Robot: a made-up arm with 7 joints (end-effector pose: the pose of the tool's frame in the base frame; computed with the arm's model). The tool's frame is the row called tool.
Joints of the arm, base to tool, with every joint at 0 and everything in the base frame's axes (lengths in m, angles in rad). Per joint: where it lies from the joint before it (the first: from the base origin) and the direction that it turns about. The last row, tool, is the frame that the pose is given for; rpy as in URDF.
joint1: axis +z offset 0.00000 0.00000 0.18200
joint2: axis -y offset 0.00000 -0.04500 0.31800
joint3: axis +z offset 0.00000 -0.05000 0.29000
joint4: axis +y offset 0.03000 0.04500 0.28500
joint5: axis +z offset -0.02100 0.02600 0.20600
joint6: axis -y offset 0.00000 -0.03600 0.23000
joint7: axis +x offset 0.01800 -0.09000 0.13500
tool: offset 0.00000 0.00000 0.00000 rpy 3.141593 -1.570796 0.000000
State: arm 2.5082 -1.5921 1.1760 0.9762 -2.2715 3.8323 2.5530
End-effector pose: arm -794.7 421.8 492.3 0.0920 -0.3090 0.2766 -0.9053
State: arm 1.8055 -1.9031 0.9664 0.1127 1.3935 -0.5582 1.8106
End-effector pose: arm -389.6 972.5 133.8 0.4234 0.3198 0.0914 -0.8427
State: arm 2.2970 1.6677 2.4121 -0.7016 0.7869 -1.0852 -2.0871
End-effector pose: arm 887.7 -613.6 469.9 0.3049 -0.6184 -0.7142 0.1210
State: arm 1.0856 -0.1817 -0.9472 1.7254 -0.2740 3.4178 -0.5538
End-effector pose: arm 468.2 34.7 1028.2 0.1620 -0.0743 0.1902 0.9654
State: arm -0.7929 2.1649 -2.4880 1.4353 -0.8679 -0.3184 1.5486
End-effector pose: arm -516.0 -44.9 -312.7 0.6977 0.2468 0.6040 0.2958
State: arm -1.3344 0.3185 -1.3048 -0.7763 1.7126 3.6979 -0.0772
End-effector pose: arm 17.7 177.7 1354.9 0.1280 0.6450 -0.5755 -0.4862
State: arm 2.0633 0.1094 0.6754 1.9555 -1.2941 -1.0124 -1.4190
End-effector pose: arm -342.0 278.0 1038.3 0.7568 -0.0988 0.6459 -0.0203
